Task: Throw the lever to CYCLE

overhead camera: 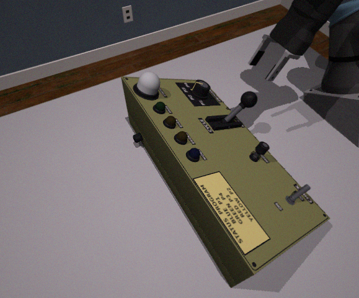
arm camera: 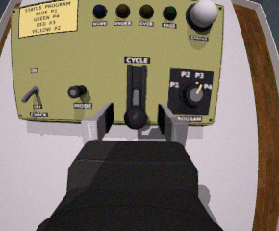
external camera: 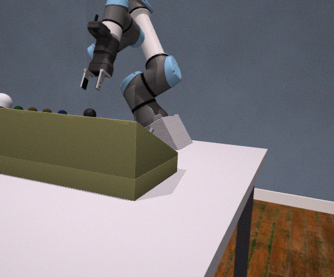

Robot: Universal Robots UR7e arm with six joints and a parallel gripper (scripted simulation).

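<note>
Now: hand 12 cm above the lever, 4 cm short of it and 1 cm to the left of it. Also, from my hand: metal toggle (23 cm to the left, 14 cm below, 11 cm ahead); then rotary selector (14 cm to the right, 13 cm below, 6 cm ahead); then olive console (15 cm below, 11 cm ahead, 4 cm to the left).
</note>
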